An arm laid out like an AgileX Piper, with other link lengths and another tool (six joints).
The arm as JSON. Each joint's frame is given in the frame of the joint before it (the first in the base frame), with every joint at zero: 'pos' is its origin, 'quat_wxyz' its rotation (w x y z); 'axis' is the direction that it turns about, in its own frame. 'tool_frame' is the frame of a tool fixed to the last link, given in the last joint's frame.
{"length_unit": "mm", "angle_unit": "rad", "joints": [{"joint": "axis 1", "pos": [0.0, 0.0, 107.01], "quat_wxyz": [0.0, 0.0, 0.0, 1.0], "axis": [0.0, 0.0, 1.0]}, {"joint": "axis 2", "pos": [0.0, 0.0, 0.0], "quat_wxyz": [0.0, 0.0, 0.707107, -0.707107], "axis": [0.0, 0.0, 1.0]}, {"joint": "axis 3", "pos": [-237.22, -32.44, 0.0], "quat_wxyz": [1.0, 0.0, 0.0, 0.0], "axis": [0.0, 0.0, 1.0]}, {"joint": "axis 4", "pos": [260.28, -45.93, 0.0], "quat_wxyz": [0.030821, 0.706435, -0.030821, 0.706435], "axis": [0.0, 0.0, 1.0]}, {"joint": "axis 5", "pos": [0.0, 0.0, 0.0], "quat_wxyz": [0.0, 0.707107, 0.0, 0.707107], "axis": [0.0, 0.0, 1.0]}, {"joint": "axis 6", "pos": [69.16, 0.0, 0.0], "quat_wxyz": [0.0, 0.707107, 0.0, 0.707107], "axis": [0.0, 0.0, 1.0]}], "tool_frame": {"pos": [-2.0, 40.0, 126.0], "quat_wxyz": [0.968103, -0.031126, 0.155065, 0.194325]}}
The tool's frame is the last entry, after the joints.
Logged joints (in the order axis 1, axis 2, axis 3, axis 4, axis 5, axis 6), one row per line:
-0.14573, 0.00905, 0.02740, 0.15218, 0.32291, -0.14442
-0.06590, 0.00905, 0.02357, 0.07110, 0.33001, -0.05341
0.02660, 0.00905, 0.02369, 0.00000, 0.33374, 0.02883
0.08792, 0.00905, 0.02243, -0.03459, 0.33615, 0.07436
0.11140, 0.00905, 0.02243, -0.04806, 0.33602, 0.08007
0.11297, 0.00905, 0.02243, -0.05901, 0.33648, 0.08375
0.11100, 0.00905, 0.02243, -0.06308, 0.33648, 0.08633
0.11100, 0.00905, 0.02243, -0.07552, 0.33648, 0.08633
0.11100, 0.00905, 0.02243, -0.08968, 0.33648, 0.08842
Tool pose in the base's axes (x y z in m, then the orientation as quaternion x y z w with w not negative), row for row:
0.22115, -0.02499, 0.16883, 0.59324, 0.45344, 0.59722, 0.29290
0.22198, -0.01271, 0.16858, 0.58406, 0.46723, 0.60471, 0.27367
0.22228, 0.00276, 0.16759, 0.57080, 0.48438, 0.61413, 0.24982
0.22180, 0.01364, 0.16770, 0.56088, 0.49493, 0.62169, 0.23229
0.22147, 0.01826, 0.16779, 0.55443, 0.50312, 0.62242, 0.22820
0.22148, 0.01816, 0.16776, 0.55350, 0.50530, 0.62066, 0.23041
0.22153, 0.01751, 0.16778, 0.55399, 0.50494, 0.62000, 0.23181
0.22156, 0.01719, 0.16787, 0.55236, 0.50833, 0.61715, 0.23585
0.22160, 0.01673, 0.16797, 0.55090, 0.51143, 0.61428, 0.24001
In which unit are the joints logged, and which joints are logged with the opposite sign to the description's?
The joints are logged in radians. Opposite sign: axis 2.
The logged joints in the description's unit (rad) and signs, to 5 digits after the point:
-0.14573, -0.00905, 0.02740, 0.15218, 0.32291, -0.14442
-0.06590, -0.00905, 0.02357, 0.07110, 0.33001, -0.05341
0.02660, -0.00905, 0.02369, 0.00000, 0.33374, 0.02883
0.08792, -0.00905, 0.02243, -0.03459, 0.33615, 0.07436
0.11140, -0.00905, 0.02243, -0.04806, 0.33602, 0.08007
0.11297, -0.00905, 0.02243, -0.05901, 0.33648, 0.08375
0.11100, -0.00905, 0.02243, -0.06308, 0.33648, 0.08633
0.11100, -0.00905, 0.02243, -0.07552, 0.33648, 0.08633
0.11100, -0.00905, 0.02243, -0.08968, 0.33648, 0.08842

